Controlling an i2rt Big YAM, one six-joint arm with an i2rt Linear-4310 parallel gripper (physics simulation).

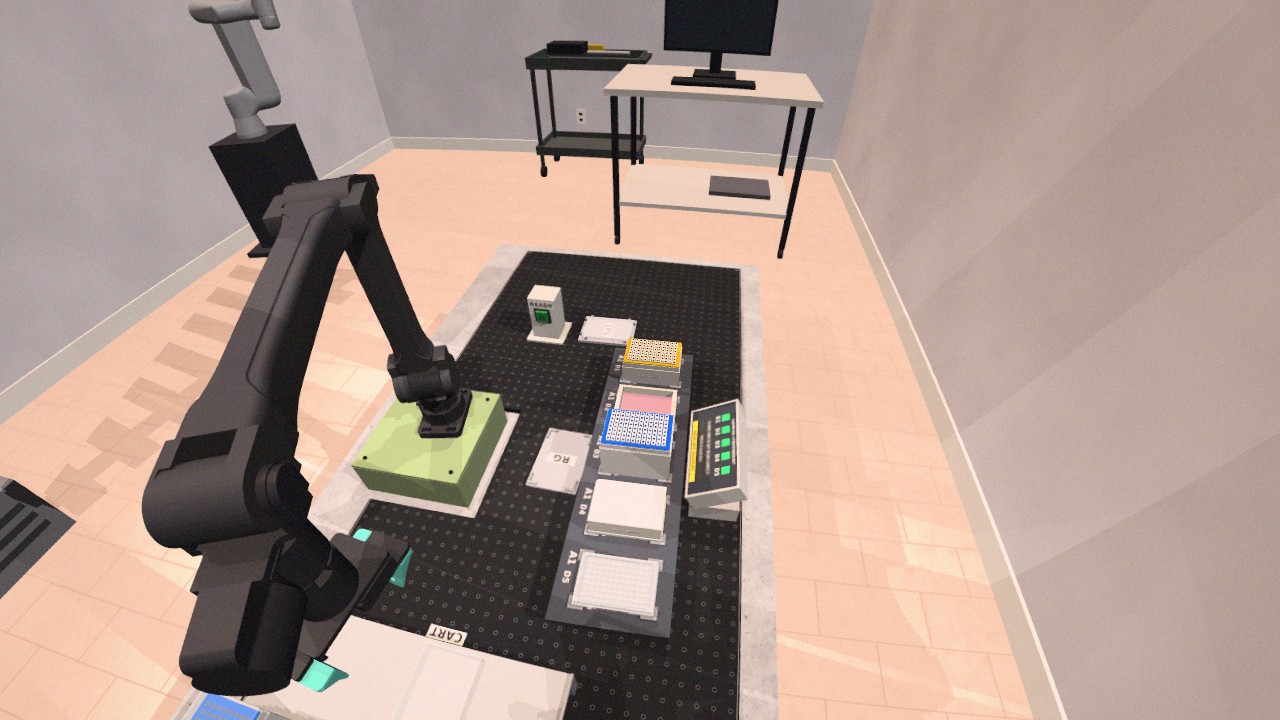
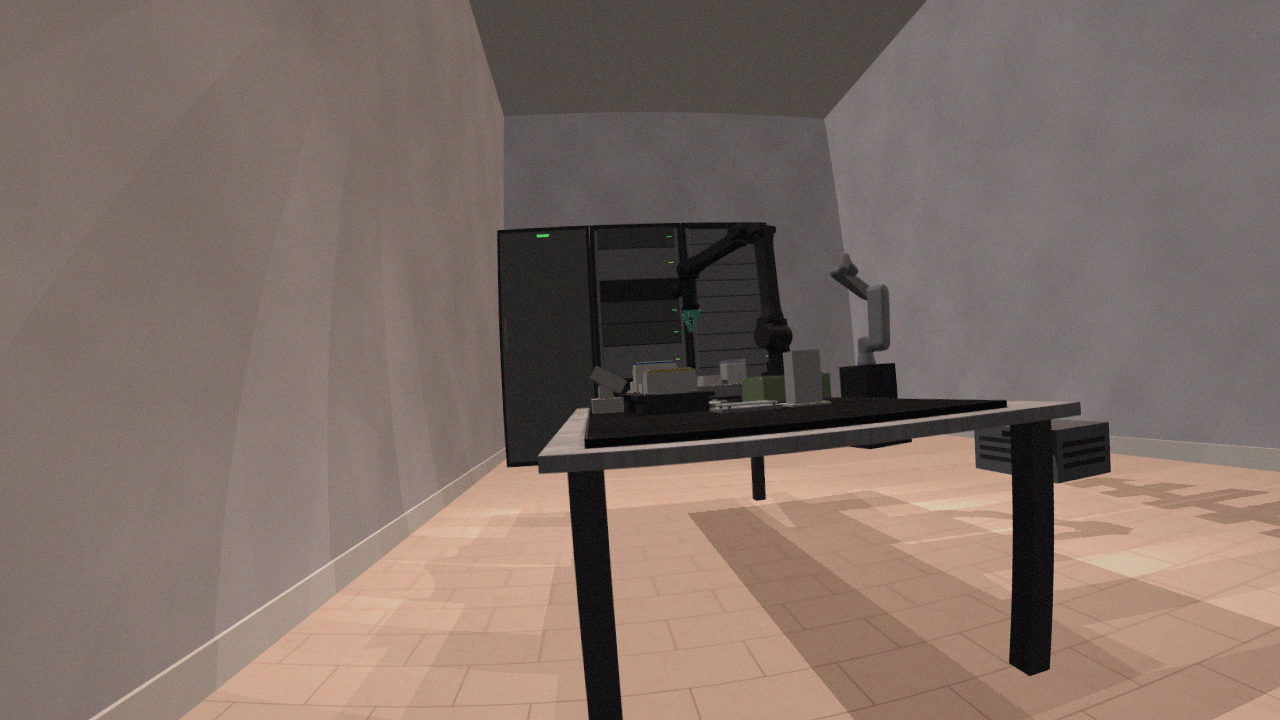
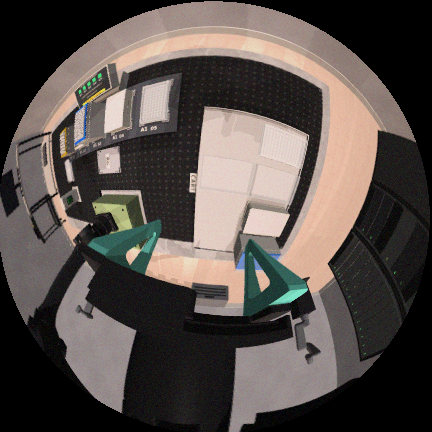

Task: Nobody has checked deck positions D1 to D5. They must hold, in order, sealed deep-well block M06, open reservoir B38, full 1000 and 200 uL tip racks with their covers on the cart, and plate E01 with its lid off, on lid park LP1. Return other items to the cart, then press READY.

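Where they show: gripper, fingertip midpoint: (image 1: 372, 627) (image 2: 691, 330) (image 3: 203, 234); arm's base, link origin: (image 1: 447, 415) (image 2: 781, 375) (image 3: 106, 221).
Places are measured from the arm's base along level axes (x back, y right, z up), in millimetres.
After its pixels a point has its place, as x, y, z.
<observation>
My gripper (image 1: 363, 620) {-98, 478, 209} (image 2: 690, 319) {-98, 478, 209} (image 3: 203, 234) {-98, 478, 209} is open and empty above the cart's edge (image 1: 375, 667) {-3, 466, -16} (image 3: 215, 225) {54, 466, -16}. An orange-topped tip rack (image 1: 653, 352) {-435, -141, 36} (image 3: 63, 142) {-425, -124, 36} stands at D1. An open reservoir (image 1: 646, 401) {-416, -42, -16} with pink contents is at D2. A blue-topped tip rack (image 1: 637, 429) {-392, 100, 66} (image 3: 81, 125) {-375, 119, 69} stands at D3. A white-topped box (image 1: 628, 506) {-372, 225, 14} (image 3: 116, 111) {-361, 234, 14} is at D4. A white well plate (image 1: 615, 583) {-349, 346, -14} (image 3: 156, 102) {-339, 353, -14} is at D5. The cart bears a white well plate (image 3: 284, 145) {-184, 663, 1}, a white-topped box (image 3: 266, 221) {21, 616, 26} and a blue rack (image 3: 257, 261). Item codes are unreadable.
The READY button (image 1: 542, 316) {-163, -319, 8} (image 3: 70, 199) {-159, -318, -2} is on a white post beside a flat white pad (image 1: 607, 330) {-326, -338, -58}. Another pad (image 1: 556, 460) {-226, 70, -68} (image 3: 109, 160) {-232, 83, -66} lies beside the deck. A panel (image 1: 716, 452) {-533, 139, 42} (image 3: 95, 82) shows several green lights. The arm's green base block (image 1: 434, 447) {5, 82, -1} (image 3: 120, 210) {-40, 127, -1} stands opposite the deck.
</observation>
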